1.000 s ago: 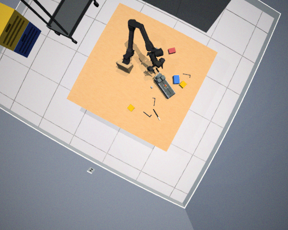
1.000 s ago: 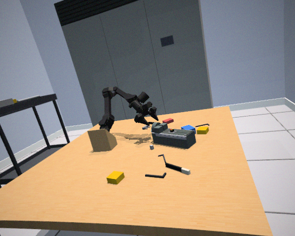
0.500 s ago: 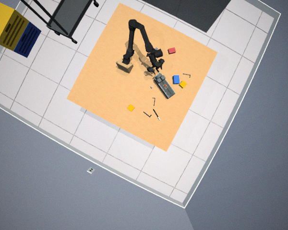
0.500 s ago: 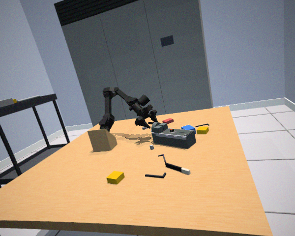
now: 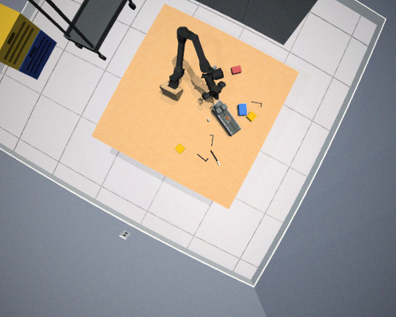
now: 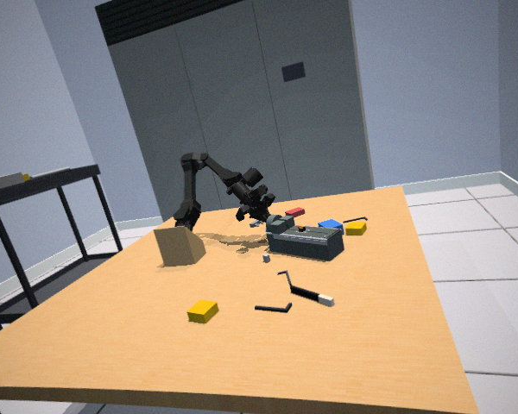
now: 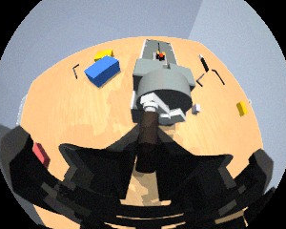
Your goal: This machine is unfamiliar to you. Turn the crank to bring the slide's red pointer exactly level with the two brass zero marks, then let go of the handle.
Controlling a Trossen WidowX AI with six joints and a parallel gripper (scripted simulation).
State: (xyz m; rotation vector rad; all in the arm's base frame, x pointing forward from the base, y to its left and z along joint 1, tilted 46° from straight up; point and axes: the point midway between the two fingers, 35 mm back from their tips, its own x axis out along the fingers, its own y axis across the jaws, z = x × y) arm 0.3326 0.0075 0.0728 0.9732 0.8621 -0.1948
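My gripper tip is 15 cm to the left of the small grey cube and 8 cm above it. Round my gripper tip: blue block (22 cm ahead, 3 cm to the left, 7 cm below); then dark crank handle (2 cm behind, 1 cm to the left, 2 cm above); then red pointer (12 cm ahead, 10 cm to the right, 1 cm below).
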